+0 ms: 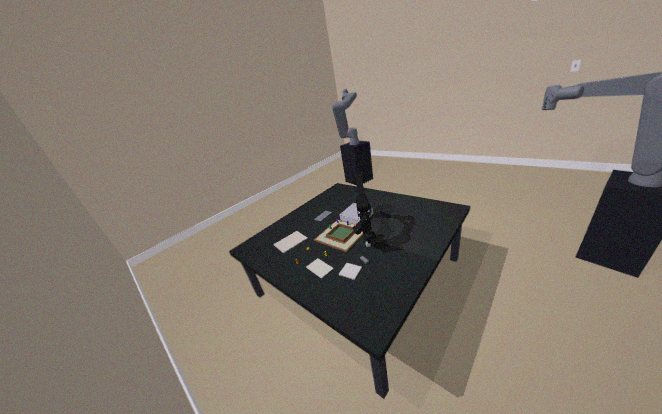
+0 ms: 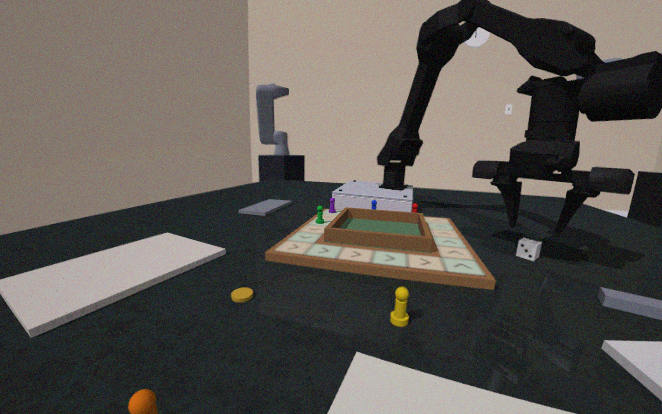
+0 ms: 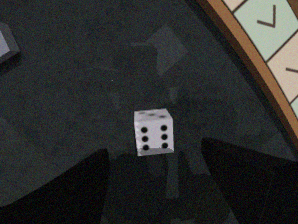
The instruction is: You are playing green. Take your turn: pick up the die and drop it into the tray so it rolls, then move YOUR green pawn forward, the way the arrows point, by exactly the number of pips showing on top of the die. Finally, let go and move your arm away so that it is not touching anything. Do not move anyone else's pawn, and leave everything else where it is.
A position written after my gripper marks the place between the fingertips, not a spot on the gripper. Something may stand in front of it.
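White die (image 3: 154, 129), visible. My gripper (image 2: 533, 231), also (image 3: 155, 150): open, holding nothing.
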